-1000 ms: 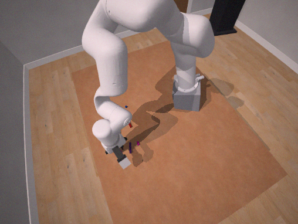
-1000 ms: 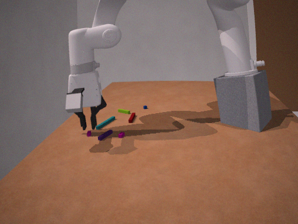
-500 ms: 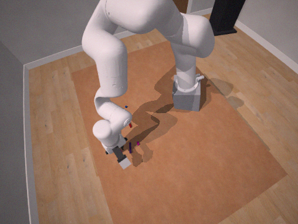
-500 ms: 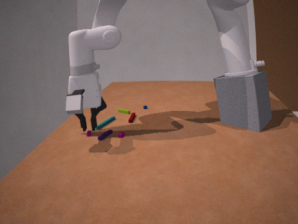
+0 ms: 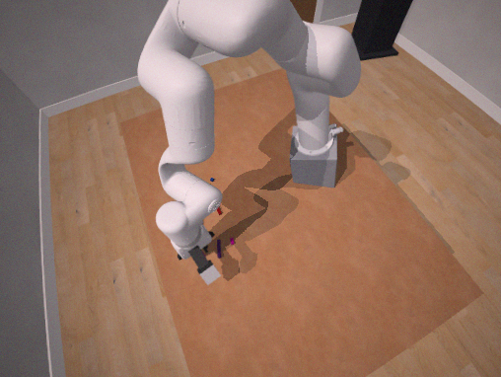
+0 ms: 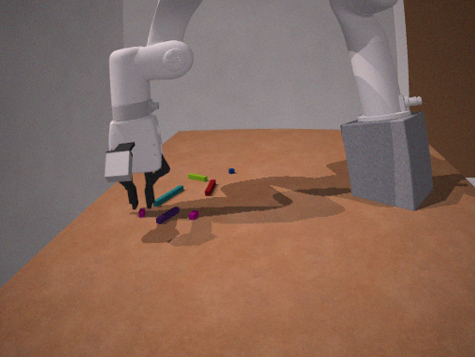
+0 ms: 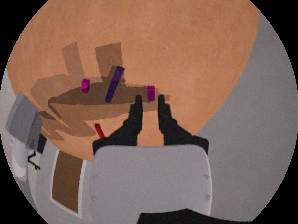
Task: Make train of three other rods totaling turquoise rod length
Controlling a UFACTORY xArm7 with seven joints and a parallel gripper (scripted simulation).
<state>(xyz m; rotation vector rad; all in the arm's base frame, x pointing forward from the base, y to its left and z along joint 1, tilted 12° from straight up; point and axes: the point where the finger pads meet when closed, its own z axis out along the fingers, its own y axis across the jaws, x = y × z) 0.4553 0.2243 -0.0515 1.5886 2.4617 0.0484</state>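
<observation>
Right now the blue rod is 26 cm to the right of my hand, 8 cm behind it and 3 cm below it. Also, from my hand: turquoise rod: 9 cm to the right, 3 cm below, 1 cm behind; purple rod: 6 cm behind, 3 cm below; red rod: 15 cm to the right, 8 cm behind, 3 cm below.
</observation>
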